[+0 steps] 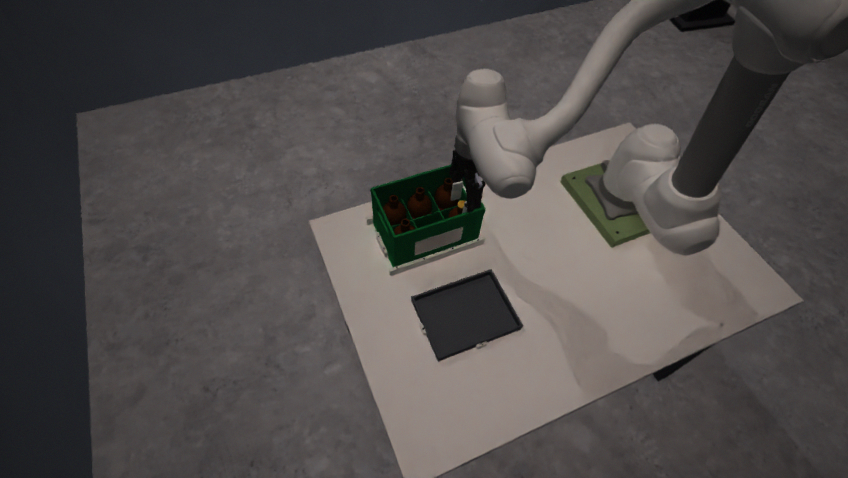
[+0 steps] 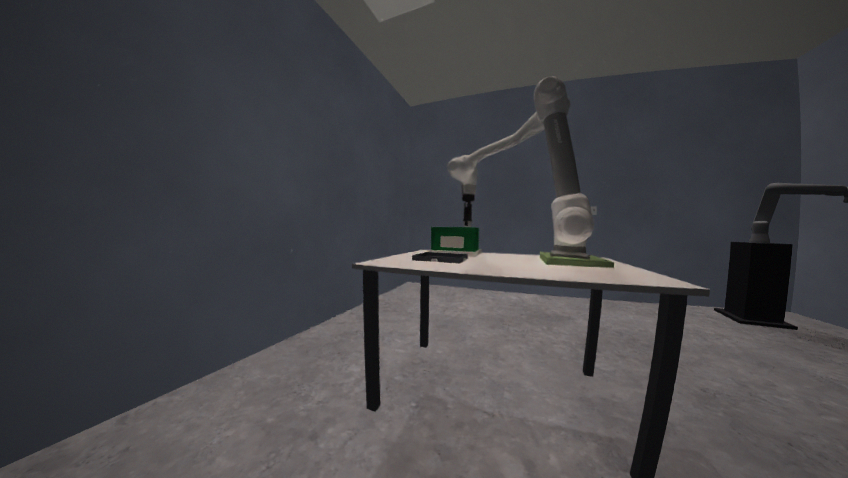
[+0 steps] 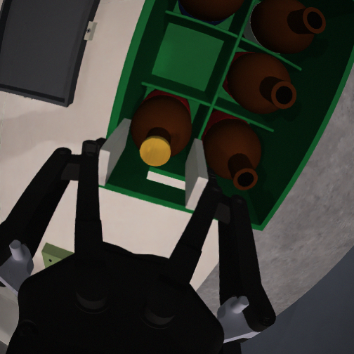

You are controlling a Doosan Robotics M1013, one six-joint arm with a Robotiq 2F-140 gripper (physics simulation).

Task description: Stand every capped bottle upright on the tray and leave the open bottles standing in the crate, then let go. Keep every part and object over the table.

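Places are measured from the arm's base along level axes (x ahead, y left, z up), in millimetres.
Where they show: gripper, fingertip midpoint: (image 1: 460, 207); arm's base at its link origin: (image 1: 620, 194) (image 2: 568, 256).
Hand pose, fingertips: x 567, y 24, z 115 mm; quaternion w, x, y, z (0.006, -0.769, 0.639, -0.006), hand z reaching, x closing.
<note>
Each offset is from my fingertips to the top centre of the thing. "spot": to the spot under its first point. Level surfaces: height alone.
The green crate @(92 mm ahead, 32 mm right, 28 mm up) (image 1: 402, 250) (image 2: 435, 239) (image 3: 125, 75) stands on the table. A brown bottle with a yellow cap @(spot: 3 mm back, 2 mm left, 16 mm up) (image 1: 462, 204) (image 3: 162, 122) stands in the crate's corner compartment nearest the gripper. Open brown bottles stand in other compartments: one beside it @(12 mm ahead, 92 mm right, 16 mm up) (image 1: 446, 195) (image 3: 232, 145), one in the middle (image 1: 419, 203) (image 3: 257, 82), one farther along (image 1: 393, 211) (image 3: 281, 25). Another open bottle @(170 mm ahead, 28 mm left, 16 mm up) (image 1: 404, 228) (image 3: 212, 6) is partly hidden. My gripper (image 1: 464, 198) (image 2: 467, 223) (image 3: 158, 142) is partly open, its pads on either side of the capped bottle's neck, holding nothing. The dark tray @(48 mm ahead, 262 mm left, 121 mm down) (image 1: 466, 314) (image 2: 439, 257) (image 3: 40, 45) holds no bottle.
The crate's dividers (image 3: 227, 70) and walls stand close around the fingers. One compartment (image 3: 187, 55) beside the capped bottle is empty. The arm's green base plate (image 1: 593, 213) (image 2: 599, 261) is on the table @(147 mm down) (image 1: 385, 356). Pale strips @(spot: 83 mm ahead, 71 mm left, 123 mm down) (image 1: 436, 256) lie along the crate's foot.
</note>
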